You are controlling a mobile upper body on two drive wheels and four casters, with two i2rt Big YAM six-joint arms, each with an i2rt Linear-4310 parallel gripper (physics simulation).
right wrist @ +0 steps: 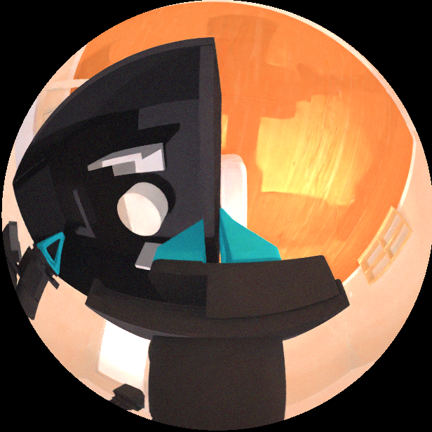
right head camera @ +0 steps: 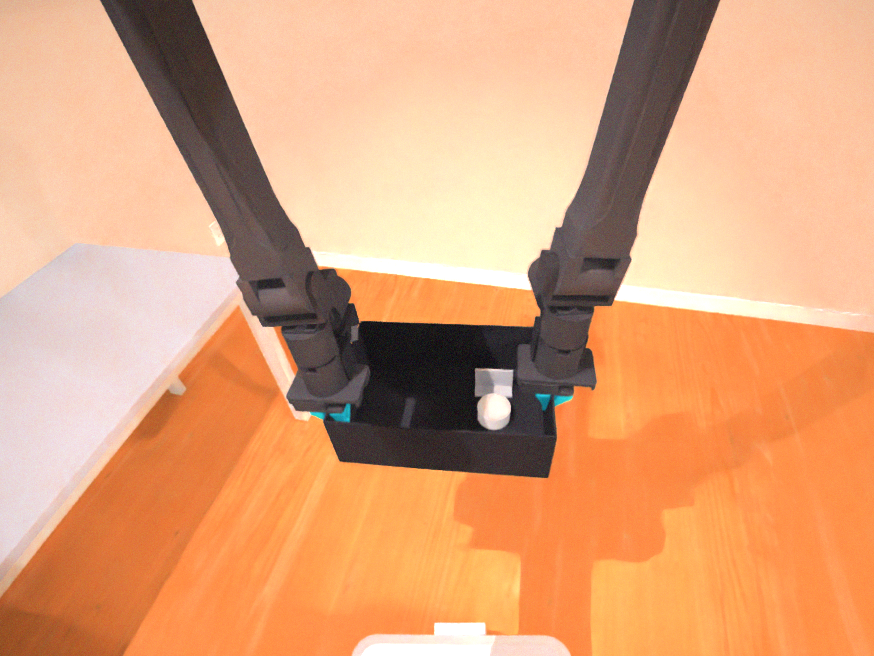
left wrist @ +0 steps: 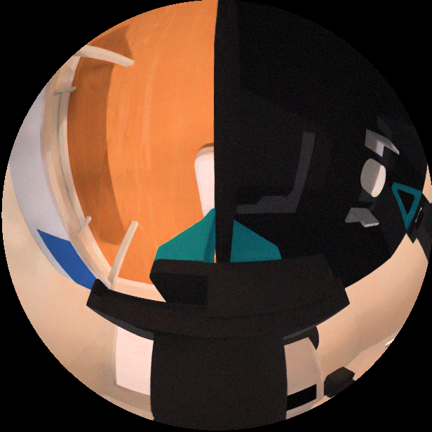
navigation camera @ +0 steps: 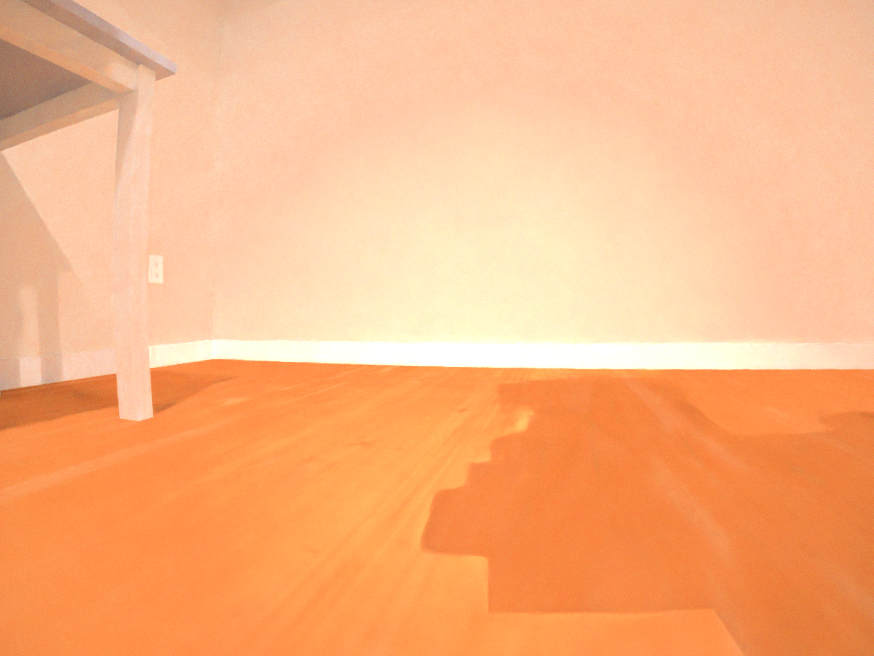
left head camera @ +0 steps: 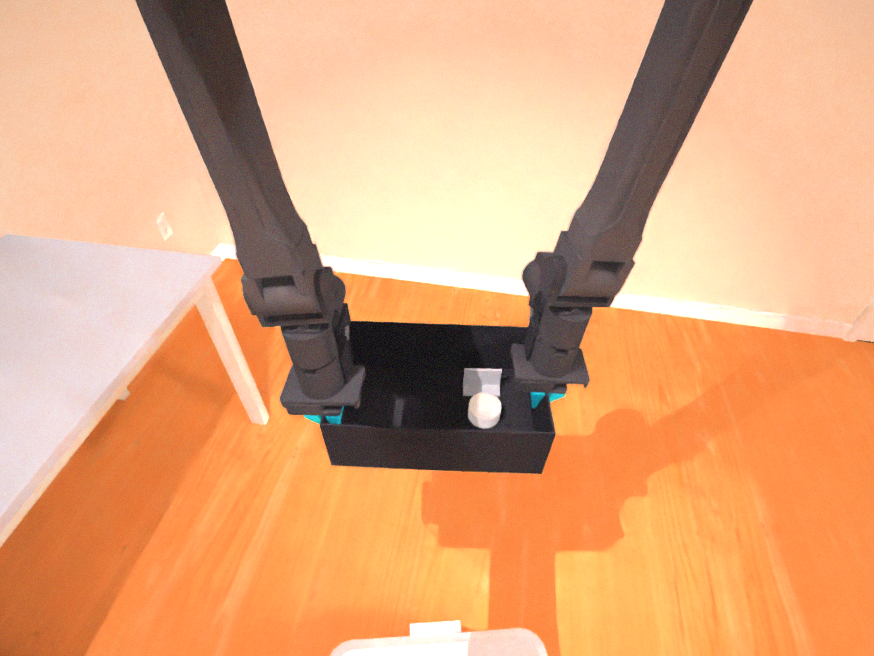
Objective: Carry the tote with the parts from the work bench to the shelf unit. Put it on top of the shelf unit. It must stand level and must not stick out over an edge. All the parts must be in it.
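Places are measured from the left arm's base along level axes (x back, y right, z up), in metres.
Pixels of known places: right gripper, between the fingertips: (right head camera: pixel 545 407) (left head camera: pixel 534 405).
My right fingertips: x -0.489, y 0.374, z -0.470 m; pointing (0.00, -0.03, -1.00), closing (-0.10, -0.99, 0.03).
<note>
Ahead of a thing's pixels: the offset from my right fingertips to its middle. "pt": to the spot under its first point. Level surfaces: height alone.
The black tote {dx -0.014, dy -0.147, dz +0.022 m} (left head camera: pixel 437 417) hangs level in the air above the orange floor, held by its two short end walls. My left gripper (left head camera: pixel 324 417) is shut on the tote's left wall, which shows between its teal fingers in the left wrist view (left wrist: pixel 215 245). My right gripper (left head camera: pixel 546 398) is shut on the right wall, as the right wrist view (right wrist: pixel 212 241) shows. Inside the tote lie a white cylinder {dx -0.004, dy -0.077, dz -0.013 m} (left head camera: pixel 484 410), a grey block {dx -0.054, dy -0.074, dz -0.006 m} (left head camera: pixel 481 380) and a dark angled part {pt dx -0.014, dy -0.210, dz -0.025 m} (left head camera: pixel 398 413). The shelf unit is not in view.
The white work bench {dz -0.177 m} (left head camera: pixel 77 339) stands at the left, its leg {pt dx -0.627, dy -0.767, dz -0.587 m} (navigation camera: pixel 134 246) close to the tote's left end. A plain wall with a white baseboard (navigation camera: pixel 493 353) lies ahead. My own white base (left head camera: pixel 437 638) shows at the bottom edge.
</note>
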